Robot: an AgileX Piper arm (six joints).
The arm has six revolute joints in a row. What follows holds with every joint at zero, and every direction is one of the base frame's. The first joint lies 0.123 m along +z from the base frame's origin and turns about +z. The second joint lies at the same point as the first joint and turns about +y. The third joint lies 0.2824 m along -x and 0.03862 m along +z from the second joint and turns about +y. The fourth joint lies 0.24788 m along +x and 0.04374 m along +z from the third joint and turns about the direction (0.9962, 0, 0.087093). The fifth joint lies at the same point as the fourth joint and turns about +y. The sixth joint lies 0.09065 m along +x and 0.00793 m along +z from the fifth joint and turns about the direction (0.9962, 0, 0.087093). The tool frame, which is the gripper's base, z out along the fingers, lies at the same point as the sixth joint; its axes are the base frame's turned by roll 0, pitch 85.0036 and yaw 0 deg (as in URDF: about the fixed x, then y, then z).
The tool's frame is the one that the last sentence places.
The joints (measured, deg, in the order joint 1, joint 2, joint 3, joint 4, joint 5, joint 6), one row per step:
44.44, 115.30, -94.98, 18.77, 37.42, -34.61
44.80, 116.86, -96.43, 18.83, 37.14, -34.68
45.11, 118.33, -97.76, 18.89, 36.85, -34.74
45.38, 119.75, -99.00, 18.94, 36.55, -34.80
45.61, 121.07, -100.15, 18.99, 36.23, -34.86
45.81, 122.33, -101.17, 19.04, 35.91, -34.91
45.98, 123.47, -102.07, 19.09, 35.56, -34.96
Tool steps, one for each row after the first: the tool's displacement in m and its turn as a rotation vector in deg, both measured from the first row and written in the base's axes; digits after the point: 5 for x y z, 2 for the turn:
0.00260, 0.00657, -0.00464, 0.11, -0.13, 0.31
0.00507, 0.01252, -0.00933, 0.21, -0.23, 0.56
0.00747, 0.01800, -0.01424, 0.28, -0.33, 0.77
0.00976, 0.02296, -0.01889, 0.37, -0.44, 0.93
0.01188, 0.02743, -0.02385, 0.42, -0.50, 1.05
0.01383, 0.03138, -0.02848, 0.48, -0.58, 1.14

